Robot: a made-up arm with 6 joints.
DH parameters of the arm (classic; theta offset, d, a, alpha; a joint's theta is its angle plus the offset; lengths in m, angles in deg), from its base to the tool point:
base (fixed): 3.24 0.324 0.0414 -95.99
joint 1: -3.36 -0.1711 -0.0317 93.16
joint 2: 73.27 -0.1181 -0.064 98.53
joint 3: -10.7 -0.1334 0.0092 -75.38
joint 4: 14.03 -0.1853 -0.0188 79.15
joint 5: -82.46 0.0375 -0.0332 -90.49
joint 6: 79.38 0.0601 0.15 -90
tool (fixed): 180 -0.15 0 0
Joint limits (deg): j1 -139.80..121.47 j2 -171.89..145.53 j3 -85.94..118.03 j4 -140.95..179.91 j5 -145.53..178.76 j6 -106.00..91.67
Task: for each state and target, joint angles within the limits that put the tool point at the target. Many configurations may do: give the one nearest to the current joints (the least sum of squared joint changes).
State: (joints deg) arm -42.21 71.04 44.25 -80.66 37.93 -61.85
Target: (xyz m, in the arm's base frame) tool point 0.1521 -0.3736 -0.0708
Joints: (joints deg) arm -18.40 63.97 33.43 -105.82 11.42 -64.26
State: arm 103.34 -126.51 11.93 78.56 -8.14 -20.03
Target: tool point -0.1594 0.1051 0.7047
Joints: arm 116.90 -73.13 -4.66 100.76 -13.40 20.23
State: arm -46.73 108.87 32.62 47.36 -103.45 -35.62
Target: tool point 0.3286 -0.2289 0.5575
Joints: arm -85.82 102.08 1.79 24.95 -124.60 -19.26
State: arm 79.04 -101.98 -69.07 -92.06 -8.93 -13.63
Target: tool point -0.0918 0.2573 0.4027
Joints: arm 72.85 -130.08 -82.76 -95.97 7.24 -16.43
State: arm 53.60 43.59 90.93 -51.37 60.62 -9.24
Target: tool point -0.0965 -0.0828 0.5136
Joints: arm 49.43 48.05 88.07 -49.68 61.34 -6.69
